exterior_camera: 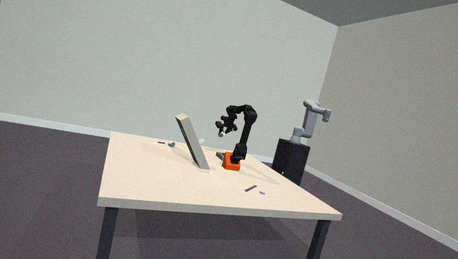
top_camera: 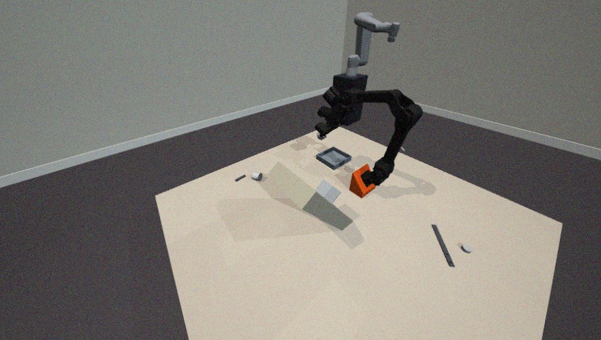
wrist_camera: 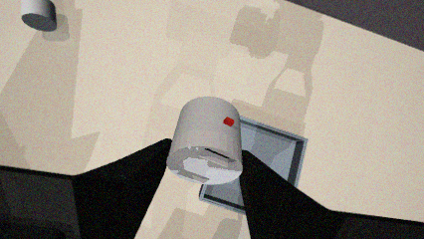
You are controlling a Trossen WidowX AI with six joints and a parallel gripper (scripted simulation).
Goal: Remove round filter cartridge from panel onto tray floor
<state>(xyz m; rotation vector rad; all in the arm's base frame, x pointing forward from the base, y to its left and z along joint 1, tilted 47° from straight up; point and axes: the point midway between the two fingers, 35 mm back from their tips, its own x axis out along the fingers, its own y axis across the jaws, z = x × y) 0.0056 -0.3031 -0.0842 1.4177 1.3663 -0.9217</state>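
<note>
Now: the grey tray 19 cm below my gripper tip, 10 cm behind it and 1 cm to the left of it. Round my gripper tip: round filter cartridge (right at my gripper tip); service panel (32 cm ahead, 27 cm to the left, 5 cm below); grey flap (27 cm to the left, 26 cm ahead, 6 cm below).
</note>
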